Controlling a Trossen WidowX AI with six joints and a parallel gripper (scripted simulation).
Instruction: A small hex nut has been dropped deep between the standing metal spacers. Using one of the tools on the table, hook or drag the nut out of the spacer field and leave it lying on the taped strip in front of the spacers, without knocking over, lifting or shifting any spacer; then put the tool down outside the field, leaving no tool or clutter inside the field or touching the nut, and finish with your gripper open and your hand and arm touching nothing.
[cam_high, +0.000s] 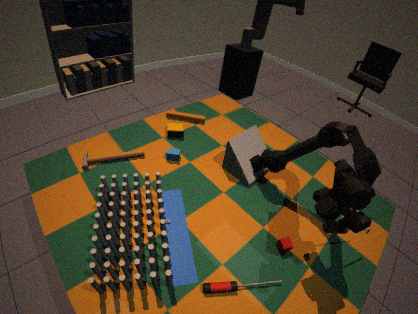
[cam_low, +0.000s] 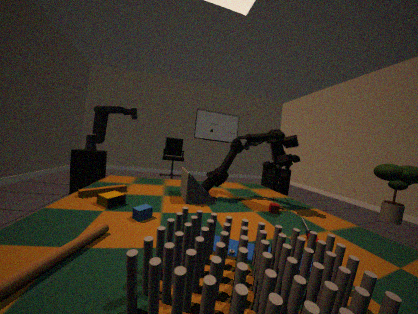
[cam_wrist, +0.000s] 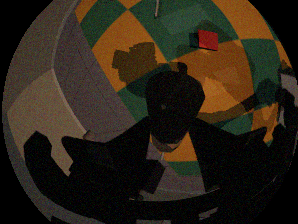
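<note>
Now: gripper tip 8 cm past the thin hook tool, 6 cm to the right of it and 3 cm above it. From my gripper tip the other things lie so: blue taped strip: 38 cm to the right, 31 cm ahead, 17 cm below; red cube: 15 cm below, 9 cm to the right, 6 cm ahead; blue cube: 69 cm to the right, 15 cm below, 9 cm ahead.
</note>
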